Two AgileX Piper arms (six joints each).
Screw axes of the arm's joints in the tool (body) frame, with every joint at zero. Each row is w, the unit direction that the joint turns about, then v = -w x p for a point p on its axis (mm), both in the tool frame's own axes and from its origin. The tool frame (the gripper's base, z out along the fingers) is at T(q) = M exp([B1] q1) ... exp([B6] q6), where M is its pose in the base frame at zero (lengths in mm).
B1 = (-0.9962, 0, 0.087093, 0.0, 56.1, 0.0)
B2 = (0, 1, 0, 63.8, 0.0, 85.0)
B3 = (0, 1, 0, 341.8, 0.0, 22.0)
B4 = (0, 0, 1, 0.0, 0.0, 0.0)
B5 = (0, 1, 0, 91.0, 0.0, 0.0)
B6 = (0, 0, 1, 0.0, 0.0, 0.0)
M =
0.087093 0 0.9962 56.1
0 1 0 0.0
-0.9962 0 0.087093 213.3
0 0 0 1
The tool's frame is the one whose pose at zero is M.
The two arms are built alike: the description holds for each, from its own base.
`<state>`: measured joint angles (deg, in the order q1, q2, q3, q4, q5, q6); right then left.
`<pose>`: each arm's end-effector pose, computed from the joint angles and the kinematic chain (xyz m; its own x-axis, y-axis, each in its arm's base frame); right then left.
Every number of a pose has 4 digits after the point.
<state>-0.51 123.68 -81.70 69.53 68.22 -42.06 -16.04 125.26 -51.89 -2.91 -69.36 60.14</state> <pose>0.4121 0.0755 0.1595 -0.9860 0.0326 -0.1635 -0.1264 0.4937 0.8604 0.3839 -0.1059 0.1079 0.2060 0.8327 -0.5140 0.1044 0.5035 0.8577</pose>
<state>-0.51 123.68 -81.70 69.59 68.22 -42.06 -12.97 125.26 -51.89 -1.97 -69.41 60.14</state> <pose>0.4122 0.0755 0.1596 -0.9860 0.0333 -0.1635 -0.1261 0.4930 0.8608 0.3888 -0.0865 0.1080 0.1750 0.8429 -0.5088 0.0831 0.5022 0.8607</pose>
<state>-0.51 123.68 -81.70 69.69 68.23 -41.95 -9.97 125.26 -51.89 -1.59 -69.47 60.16</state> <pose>0.4122 0.0756 0.1597 -0.9862 0.0354 -0.1618 -0.1237 0.4918 0.8619 0.3927 -0.0666 0.1081 0.1367 0.8514 -0.5063 0.0585 0.5033 0.8621</pose>
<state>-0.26 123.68 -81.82 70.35 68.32 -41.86 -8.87 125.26 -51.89 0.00 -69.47 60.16</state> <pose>0.4127 0.0778 0.1609 -0.9861 0.0392 -0.1616 -0.1229 0.4832 0.8669 0.3936 -0.0614 0.1081 0.1432 0.8556 -0.4975 0.0603 0.4942 0.8673</pose>
